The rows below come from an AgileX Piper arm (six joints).
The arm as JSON. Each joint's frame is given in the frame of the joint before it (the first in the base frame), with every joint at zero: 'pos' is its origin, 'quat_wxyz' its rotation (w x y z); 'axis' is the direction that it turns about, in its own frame. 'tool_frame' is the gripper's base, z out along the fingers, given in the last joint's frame.
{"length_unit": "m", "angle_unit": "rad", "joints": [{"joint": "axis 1", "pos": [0.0, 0.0, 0.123], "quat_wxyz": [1.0, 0.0, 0.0, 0.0], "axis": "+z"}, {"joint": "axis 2", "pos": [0.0, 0.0, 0.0], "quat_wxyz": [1.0, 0.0, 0.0, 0.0], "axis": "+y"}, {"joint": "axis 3", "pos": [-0.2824, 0.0, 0.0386], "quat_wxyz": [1.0, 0.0, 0.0, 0.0], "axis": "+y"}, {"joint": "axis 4", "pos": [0.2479, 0.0, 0.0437], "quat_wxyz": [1.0, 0.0, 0.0, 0.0], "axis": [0.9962, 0.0, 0.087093]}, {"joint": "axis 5", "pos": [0.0, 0.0, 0.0], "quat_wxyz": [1.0, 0.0, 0.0, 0.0], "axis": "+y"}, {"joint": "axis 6", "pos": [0.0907, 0.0, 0.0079], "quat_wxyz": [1.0, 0.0, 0.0, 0.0], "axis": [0.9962, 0.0, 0.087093]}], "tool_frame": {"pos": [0.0, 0.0, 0.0], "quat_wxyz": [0.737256, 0.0, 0.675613, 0.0]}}
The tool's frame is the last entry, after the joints.
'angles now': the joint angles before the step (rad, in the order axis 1, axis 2, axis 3, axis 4, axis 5, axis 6). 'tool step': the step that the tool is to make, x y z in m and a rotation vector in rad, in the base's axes. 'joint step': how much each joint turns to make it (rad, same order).
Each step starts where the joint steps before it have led.
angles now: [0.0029 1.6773 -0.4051 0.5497 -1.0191 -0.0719]
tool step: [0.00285 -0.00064 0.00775 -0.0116 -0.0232 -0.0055]
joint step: [0.0000 -0.0188 -0.0166 0.0112 0.0036 -0.0205]
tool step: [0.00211 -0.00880 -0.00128 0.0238 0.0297 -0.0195]
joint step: [-0.0408 0.0000 -0.0165 -0.0103 0.0554 0.0011]
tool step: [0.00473 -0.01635 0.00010 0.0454 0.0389 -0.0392]
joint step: [-0.0713 0.0000 -0.0388 -0.0123 0.0962 0.0036]
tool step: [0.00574 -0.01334 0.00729 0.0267 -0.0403 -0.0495]
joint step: [-0.0459 0.0000 -0.0395 0.0001 0.0161 0.0277]
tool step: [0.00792 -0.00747 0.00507 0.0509 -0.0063 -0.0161]
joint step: [-0.0284 0.0000 -0.0474 -0.0009 0.0685 0.0243]
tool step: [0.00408 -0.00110 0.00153 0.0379 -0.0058 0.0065]
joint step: [-0.0085 0.0010 -0.0199 -0.0177 0.0379 0.0357]
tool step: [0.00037 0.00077 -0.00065 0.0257 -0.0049 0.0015]
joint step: [0.0000 0.0000 -0.0009 -0.0081 0.0121 0.0287]
